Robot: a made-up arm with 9 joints. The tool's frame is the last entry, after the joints. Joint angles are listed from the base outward.
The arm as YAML. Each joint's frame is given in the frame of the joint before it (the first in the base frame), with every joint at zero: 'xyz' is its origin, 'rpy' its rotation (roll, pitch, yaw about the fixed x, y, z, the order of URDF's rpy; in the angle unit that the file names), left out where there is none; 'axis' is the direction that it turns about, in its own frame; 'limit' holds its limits. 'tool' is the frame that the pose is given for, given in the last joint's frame.
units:
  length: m
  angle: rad
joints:
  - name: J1
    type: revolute
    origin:
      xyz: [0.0, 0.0, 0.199]
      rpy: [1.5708, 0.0, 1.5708]
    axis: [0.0, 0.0, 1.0]
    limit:
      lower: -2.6
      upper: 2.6
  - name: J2
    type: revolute
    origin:
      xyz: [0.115, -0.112, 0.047]
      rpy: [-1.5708, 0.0, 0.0]
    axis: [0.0, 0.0, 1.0]
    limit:
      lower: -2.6
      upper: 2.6
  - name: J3
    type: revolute
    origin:
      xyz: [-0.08, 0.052, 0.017]
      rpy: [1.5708, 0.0, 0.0]
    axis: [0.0, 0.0, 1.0]
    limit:
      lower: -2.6
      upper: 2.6
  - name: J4
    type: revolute
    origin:
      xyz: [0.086, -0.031, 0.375]
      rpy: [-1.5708, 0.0, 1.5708]
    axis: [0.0, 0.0, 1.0]
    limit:
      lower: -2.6
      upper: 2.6
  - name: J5
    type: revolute
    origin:
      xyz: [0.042, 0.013, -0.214]
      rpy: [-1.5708, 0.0, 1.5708]
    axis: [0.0, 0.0, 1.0]
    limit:
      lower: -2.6
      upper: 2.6
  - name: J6
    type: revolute
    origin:
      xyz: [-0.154, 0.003, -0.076]
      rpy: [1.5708, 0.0, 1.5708]
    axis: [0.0, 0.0, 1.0]
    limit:
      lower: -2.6
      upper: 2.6
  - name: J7
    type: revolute
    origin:
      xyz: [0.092, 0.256, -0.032]
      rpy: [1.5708, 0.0, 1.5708]
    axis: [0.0, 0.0, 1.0]
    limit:
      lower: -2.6
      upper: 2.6
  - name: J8
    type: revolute
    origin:
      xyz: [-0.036, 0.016, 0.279]
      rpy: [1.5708, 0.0, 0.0]
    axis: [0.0, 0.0, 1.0]
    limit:
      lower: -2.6
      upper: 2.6
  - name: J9
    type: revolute
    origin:
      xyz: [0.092, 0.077, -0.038]
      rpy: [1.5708, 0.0, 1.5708]
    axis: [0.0, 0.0, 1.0]
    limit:
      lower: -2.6
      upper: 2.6
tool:
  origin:
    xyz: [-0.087, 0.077, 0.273]
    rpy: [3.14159, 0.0, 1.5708]
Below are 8 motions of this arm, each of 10 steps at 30 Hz.
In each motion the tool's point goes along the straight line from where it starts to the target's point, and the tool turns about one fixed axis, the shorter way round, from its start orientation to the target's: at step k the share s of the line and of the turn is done. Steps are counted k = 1, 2, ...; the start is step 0. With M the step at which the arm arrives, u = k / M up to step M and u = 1 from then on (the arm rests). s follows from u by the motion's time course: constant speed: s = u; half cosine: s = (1 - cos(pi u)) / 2; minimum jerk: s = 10 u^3 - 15 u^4 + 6 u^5.
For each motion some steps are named. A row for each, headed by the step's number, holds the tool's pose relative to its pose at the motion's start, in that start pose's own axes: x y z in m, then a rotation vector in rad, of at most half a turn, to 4 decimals.
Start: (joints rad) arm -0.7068 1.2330 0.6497 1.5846 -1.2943 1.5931 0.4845 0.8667 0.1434
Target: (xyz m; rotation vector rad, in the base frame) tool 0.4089 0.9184 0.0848 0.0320 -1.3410 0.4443
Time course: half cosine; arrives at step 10
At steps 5, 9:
5: 0.0544 -0.0229 0.0279 -0.0805 0.0462 -0.1941
9: 0.1061 -0.0447 0.0545 -0.1570 0.0901 -0.3788

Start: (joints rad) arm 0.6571 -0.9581 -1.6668 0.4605 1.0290 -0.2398 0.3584 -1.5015 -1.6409
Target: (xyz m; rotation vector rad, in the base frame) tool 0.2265 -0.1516 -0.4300 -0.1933 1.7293 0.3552
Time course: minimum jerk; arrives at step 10
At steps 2, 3, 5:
2: -0.0012 0.0042 0.0069 -0.0050 -0.0229 0.0203
3: -0.0034 0.0118 0.0194 -0.0142 -0.0646 0.0573
5: -0.0105 0.0361 0.0594 -0.0435 -0.1980 0.1756

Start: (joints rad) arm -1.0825 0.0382 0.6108 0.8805 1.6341 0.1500 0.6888 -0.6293 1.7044
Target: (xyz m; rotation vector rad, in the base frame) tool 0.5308 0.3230 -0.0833 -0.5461 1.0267 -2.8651
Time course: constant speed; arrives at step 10
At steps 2, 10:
2: 0.0146 -0.0244 0.0169 -0.1212 -0.0489 -0.0469
10: 0.0732 -0.1218 0.0844 -0.6058 -0.2446 -0.2347

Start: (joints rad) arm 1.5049 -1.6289 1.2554 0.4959 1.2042 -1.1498 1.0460 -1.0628 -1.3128
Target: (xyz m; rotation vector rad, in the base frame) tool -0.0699 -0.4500 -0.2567 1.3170 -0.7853 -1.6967
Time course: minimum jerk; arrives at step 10
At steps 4, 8, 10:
4: -0.0037 0.0151 -0.0111 -0.0142 0.0182 -0.0469
8: -0.0109 0.0447 -0.0329 -0.0422 0.0541 -0.1391
10: -0.0115 0.0475 -0.0349 -0.0448 0.0574 -0.1477

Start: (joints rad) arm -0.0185 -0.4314 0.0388 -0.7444 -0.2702 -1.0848 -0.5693 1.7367 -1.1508
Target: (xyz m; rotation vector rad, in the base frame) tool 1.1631 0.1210 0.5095 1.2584 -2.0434 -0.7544
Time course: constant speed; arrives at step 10
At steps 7, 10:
7: 0.1197 -0.1410 0.0231 -0.2056 -0.0825 0.1593
10: 0.1710 -0.2014 0.0330 -0.2937 -0.1179 0.2276

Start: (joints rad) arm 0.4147 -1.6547 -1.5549 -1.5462 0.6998 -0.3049 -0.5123 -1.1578 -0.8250
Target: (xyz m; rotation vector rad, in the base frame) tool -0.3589 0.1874 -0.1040 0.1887 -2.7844 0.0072
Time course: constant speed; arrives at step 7
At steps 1, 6, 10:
1: -0.0101 0.0020 -0.0012 -0.0317 -0.0067 -0.0278
6: -0.0607 0.0119 -0.0071 -0.1900 -0.0403 -0.1668
10: -0.0708 0.0139 -0.0083 -0.2216 -0.0471 -0.1946

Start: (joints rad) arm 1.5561 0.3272 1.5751 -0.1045 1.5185 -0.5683 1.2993 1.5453 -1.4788
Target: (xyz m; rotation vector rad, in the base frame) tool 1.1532 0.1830 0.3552 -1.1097 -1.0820 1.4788
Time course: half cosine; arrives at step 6
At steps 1, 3, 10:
1: 0.0046 0.0033 0.0023 0.0026 -0.0120 -0.0010
3: 0.0341 0.0249 0.0175 0.0191 -0.0893 -0.0072
10: 0.0683 0.0498 0.0350 0.0382 -0.1785 -0.0144

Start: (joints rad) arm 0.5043 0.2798 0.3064 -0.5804 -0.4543 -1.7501 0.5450 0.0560 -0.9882
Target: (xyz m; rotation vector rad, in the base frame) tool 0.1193 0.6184 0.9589 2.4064 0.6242 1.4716
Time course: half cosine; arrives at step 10
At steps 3, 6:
3: -0.0831 -0.0782 0.0054 -0.0687 0.0609 -0.1044
6: -0.2640 -0.2484 0.0173 -0.2180 0.1933 -0.3315

